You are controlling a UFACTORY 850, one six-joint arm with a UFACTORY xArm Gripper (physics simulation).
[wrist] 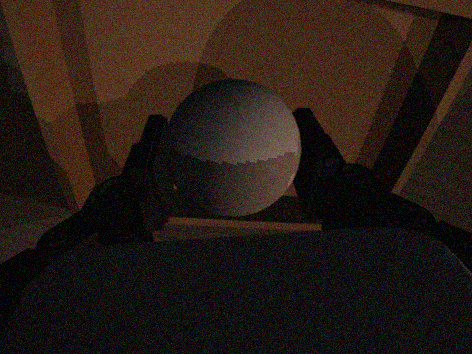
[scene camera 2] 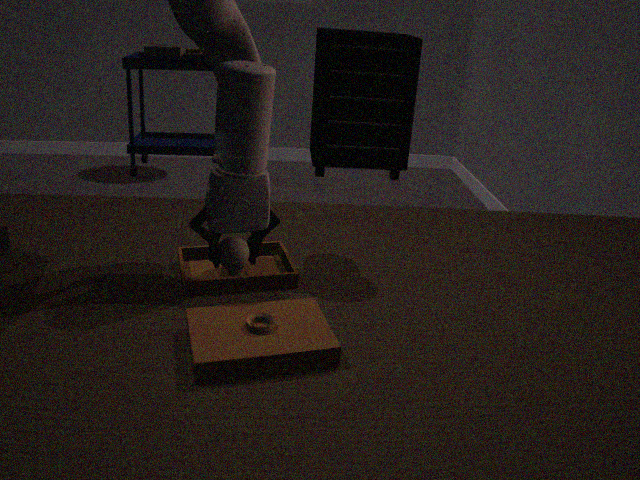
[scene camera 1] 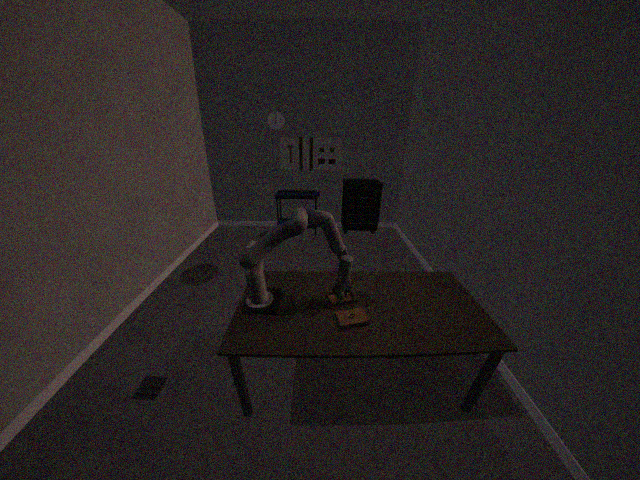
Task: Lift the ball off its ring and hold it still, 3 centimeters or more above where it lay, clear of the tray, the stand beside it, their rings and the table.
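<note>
The pale grey ball [scene camera 2: 234,252] [wrist: 235,150] is low inside the orange-brown tray [scene camera 2: 242,285] [wrist: 245,224] [scene camera 1: 332,298]. My gripper [scene camera 1: 341,294] [scene camera 2: 233,259] [wrist: 230,138] points down over the tray and is shut on the ball, with one dark finger against each side. No gap shows between the ball's underside and the tray area in the scene view. The tray's ring is hidden under the ball. The flat stand [scene camera 2: 299,320] [scene camera 1: 343,321] is in front of the tray, with a small empty ring [scene camera 2: 261,331] on its top.
The tray and the stand are on the brown table [scene camera 1: 423,310] [scene camera 2: 465,310]. The tray's walls rise around the gripper's fingertips. The arm's base [scene camera 1: 258,299] stands at the table's left. A blue cart [scene camera 2: 168,62] and a dark cabinet [scene camera 2: 364,108] are behind the table.
</note>
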